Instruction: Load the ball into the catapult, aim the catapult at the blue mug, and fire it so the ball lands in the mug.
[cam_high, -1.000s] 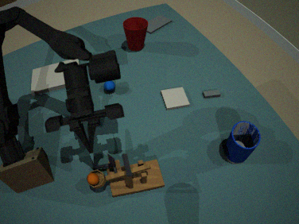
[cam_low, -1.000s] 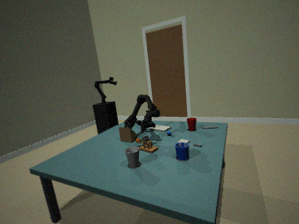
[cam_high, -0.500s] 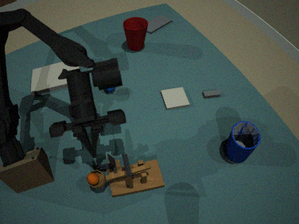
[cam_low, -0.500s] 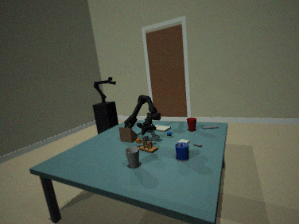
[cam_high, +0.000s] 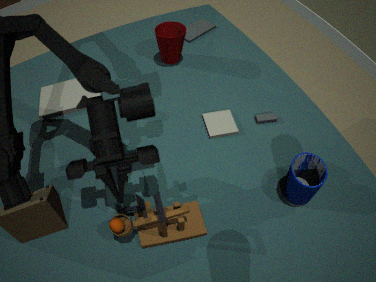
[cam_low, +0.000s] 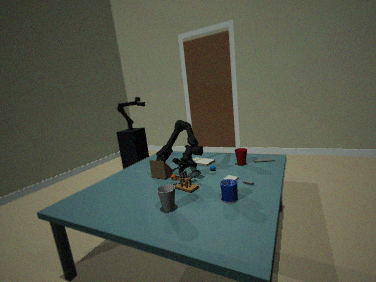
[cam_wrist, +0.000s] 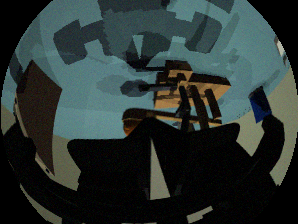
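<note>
Right now the orange ball is 30 mm behind my gripper tip, 40 mm to the right of it and 10 mm below it. Also, from my gripper tip: catapult (40 mm ahead, 40 mm to the right, 20 mm below); then white tile (330 mm ahead, 100 mm to the left, 60 mm below); then blue ball (170 mm ahead, 250 mm to the left, 50 mm below).
</note>
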